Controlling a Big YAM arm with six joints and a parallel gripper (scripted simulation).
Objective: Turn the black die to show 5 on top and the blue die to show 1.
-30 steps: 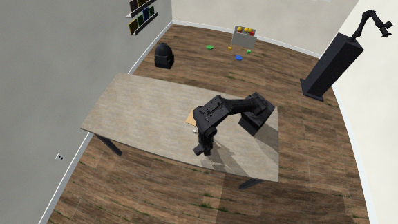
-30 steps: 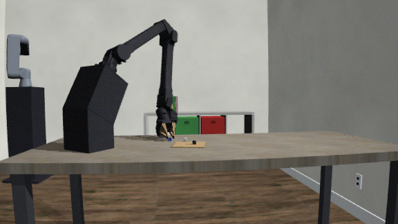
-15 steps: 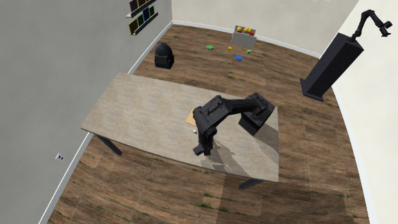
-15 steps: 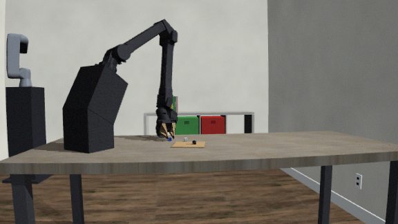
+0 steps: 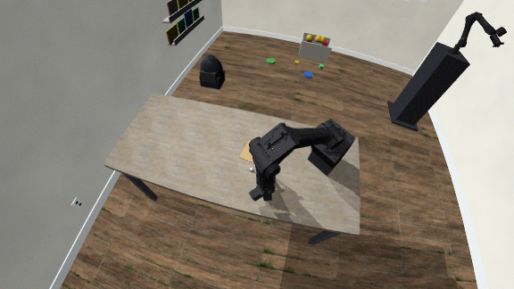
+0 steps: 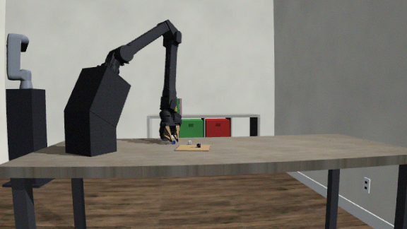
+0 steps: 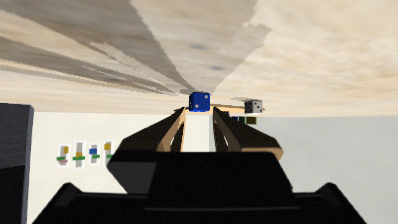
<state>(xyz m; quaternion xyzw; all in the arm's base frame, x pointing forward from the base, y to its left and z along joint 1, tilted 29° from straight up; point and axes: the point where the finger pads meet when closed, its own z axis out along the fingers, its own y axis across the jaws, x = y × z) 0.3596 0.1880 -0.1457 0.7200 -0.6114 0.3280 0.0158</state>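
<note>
Right now the blue die is 1 cm to the left of my hand and 1 cm below it. Round my hand: black die 12 cm to the right, 11 cm ahead, 1 cm below; then white die 7 cm ahead, 1 cm below; then tan mat 12 cm to the right, 9 cm ahead, 2 cm below.
</note>
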